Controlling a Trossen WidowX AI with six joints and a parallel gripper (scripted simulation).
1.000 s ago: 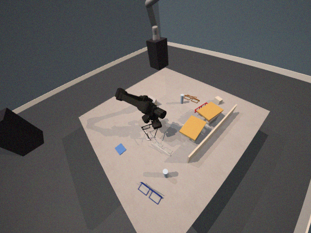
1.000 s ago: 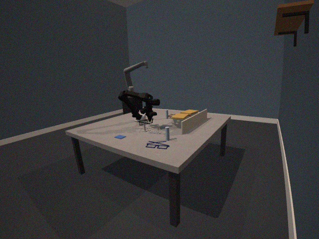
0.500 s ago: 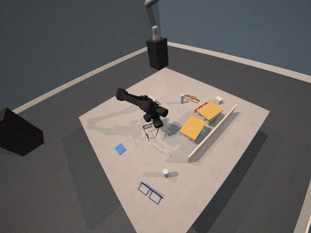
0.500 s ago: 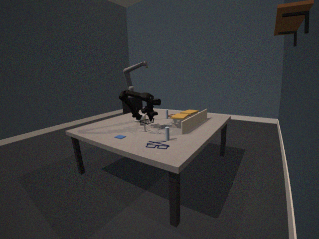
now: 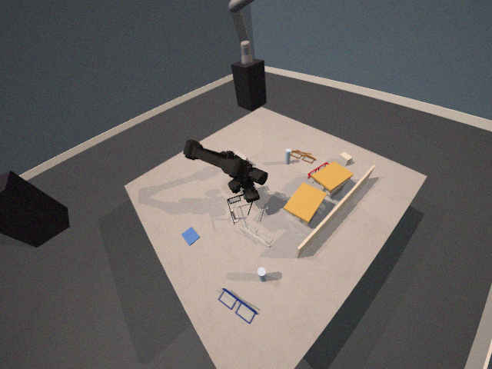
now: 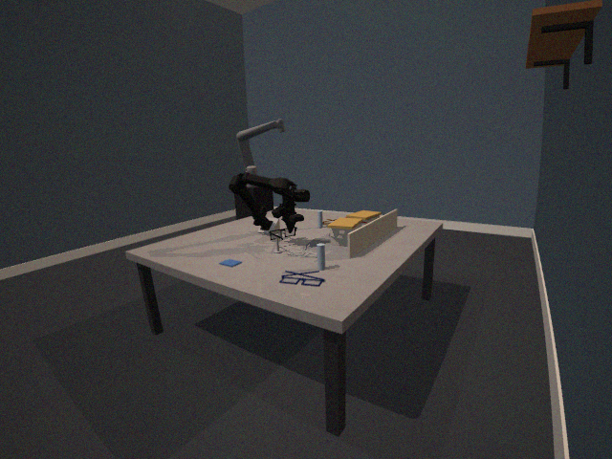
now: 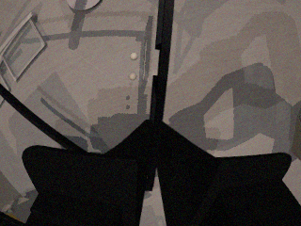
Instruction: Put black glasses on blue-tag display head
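Now: the grey post 2 cm ahead of my gripper tip, 13 cm to the right of it and 4 cm below it. From my gripper tip the other things lie so: long beige board (36 cm ahead, 24 cm to the left, 1 cm below); then beige block (20 cm ahead, 58 cm to the left, 3 cm below); then blue tag (7 cm behind, 34 cm to the right, 6 cm below).
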